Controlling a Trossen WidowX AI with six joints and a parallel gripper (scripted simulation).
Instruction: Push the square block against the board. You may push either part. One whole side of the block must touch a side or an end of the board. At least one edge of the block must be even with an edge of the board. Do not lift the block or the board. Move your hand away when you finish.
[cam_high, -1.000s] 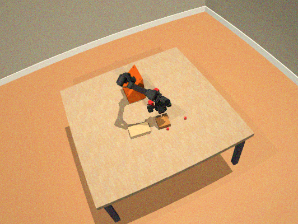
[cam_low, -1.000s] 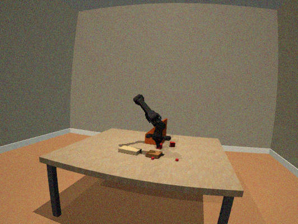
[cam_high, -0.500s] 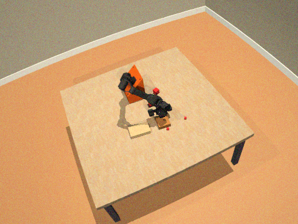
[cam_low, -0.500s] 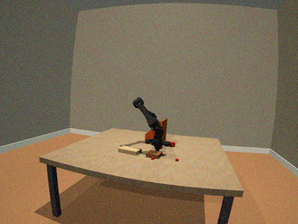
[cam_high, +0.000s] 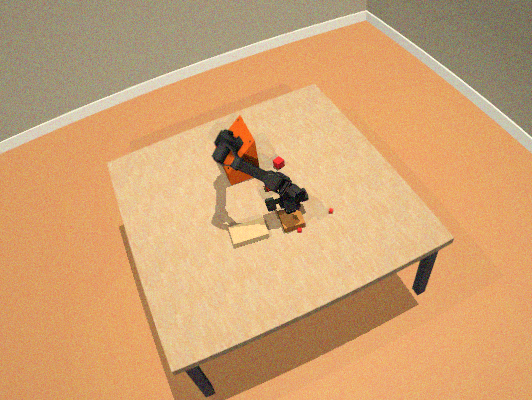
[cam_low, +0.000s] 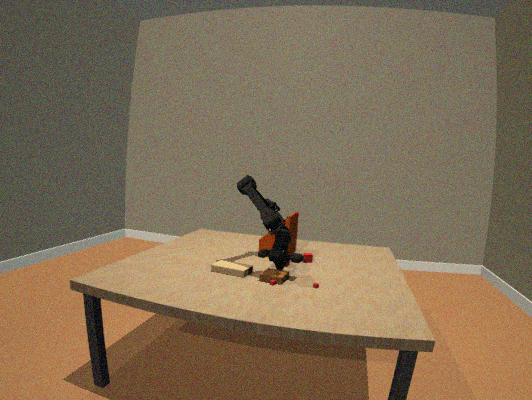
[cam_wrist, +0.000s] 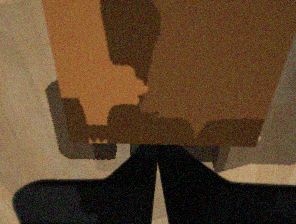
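Now: the square block 60 mm ahead of my gripper tip, 10 mm to the right of it and 10 mm above it. From my gripper tip the other things lie so: board (30 mm ahead, 210 mm to the right, 10 mm above).
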